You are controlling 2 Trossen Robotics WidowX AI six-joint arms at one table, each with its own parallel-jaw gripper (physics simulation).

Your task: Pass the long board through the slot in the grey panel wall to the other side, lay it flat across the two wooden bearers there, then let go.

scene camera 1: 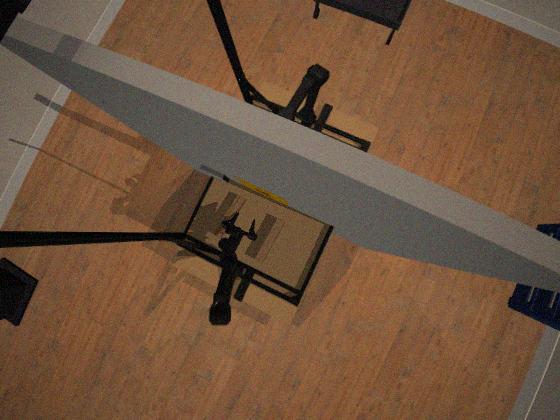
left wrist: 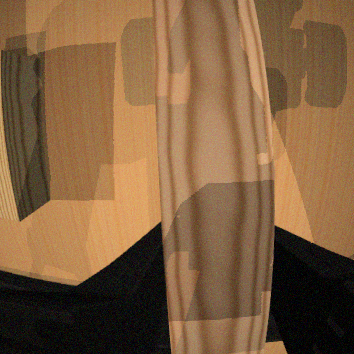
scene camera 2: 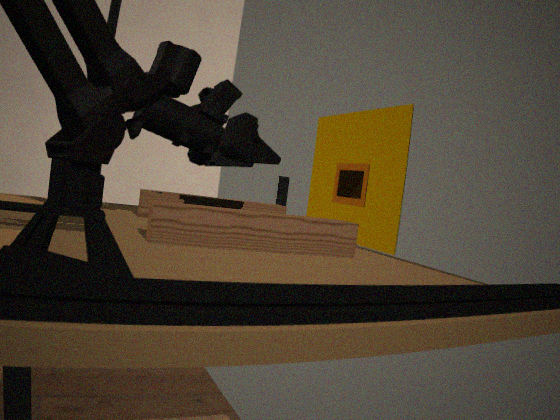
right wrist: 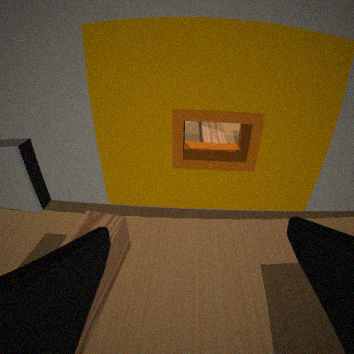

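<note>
The long board (left wrist: 214,147) runs straight away from the left wrist camera, above the light wooden table on the far side of the wall. My left gripper (left wrist: 208,227) is shut on the board's near part. The grey panel wall (scene camera 1: 320,167) (scene camera 2: 362,54) carries a yellow panel (scene camera 2: 387,137) (right wrist: 140,88) with an orange-framed slot (scene camera 2: 351,183) (right wrist: 218,140). A bit of the board's wood grain (right wrist: 212,132) shows through the slot. My right gripper (scene camera 1: 238,227) (scene camera 2: 253,150) (right wrist: 199,232) is open and empty, facing the slot above the two wooden bearers (scene camera 2: 253,235) (scene camera 2: 212,204).
The near bearer's end (right wrist: 114,232) lies beside my right gripper's finger. A small grey box (right wrist: 14,175) (scene camera 1: 213,172) with a black side stands against the wall, left of the yellow panel. A dark wooden block (left wrist: 24,133) lies on the left arm's table.
</note>
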